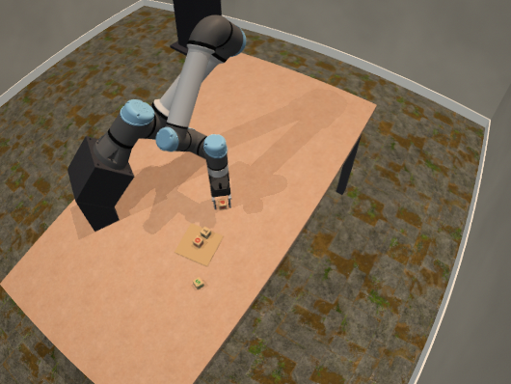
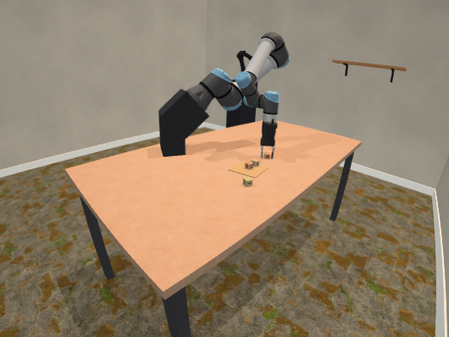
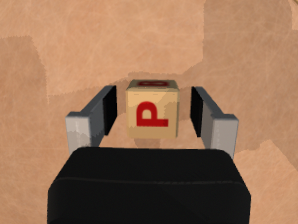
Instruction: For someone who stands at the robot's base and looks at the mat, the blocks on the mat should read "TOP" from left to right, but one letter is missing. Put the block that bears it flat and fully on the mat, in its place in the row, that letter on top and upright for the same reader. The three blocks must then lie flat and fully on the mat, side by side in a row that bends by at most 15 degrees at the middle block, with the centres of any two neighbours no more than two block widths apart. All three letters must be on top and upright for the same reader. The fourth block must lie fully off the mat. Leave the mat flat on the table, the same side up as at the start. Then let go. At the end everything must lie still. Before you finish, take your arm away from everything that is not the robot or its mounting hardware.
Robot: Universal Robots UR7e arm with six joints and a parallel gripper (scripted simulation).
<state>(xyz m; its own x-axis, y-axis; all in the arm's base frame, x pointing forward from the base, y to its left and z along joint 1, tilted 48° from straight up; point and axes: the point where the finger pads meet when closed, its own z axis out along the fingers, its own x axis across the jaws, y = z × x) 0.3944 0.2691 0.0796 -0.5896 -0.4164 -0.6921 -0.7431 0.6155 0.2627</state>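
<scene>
Right now my hand is 18 cm to the left of the mat, 5 cm short of it and 2 cm above it. The rest, counted from my hand: T block (13 cm to the right, 5 cm ahead).
</scene>
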